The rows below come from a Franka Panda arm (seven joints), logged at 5 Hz.
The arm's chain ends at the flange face. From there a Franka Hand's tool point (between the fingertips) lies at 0.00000 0.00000 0.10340 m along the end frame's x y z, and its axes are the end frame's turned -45 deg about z.
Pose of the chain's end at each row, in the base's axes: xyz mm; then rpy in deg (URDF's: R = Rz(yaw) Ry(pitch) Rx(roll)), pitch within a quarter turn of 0, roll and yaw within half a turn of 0:
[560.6, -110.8, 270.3, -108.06, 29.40, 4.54]
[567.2, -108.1, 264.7, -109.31, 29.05, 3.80]
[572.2, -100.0, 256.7, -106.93, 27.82, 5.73]
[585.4, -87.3, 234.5, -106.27, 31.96, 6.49]
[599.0, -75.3, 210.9, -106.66, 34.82, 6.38]
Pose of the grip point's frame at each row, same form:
[537.1, -14.0, 242.4, -106.15, -13.80, 17.59]
[544.2, -11.8, 234.8, -107.32, -13.89, 17.74]
[548.3, -3.0, 230.1, -105.51, -15.56, 18.07]
[558.9, 9.6, 209.9, -104.04, -11.63, 18.16]
[571.2, 21.3, 186.6, -103.78, -8.76, 18.22]

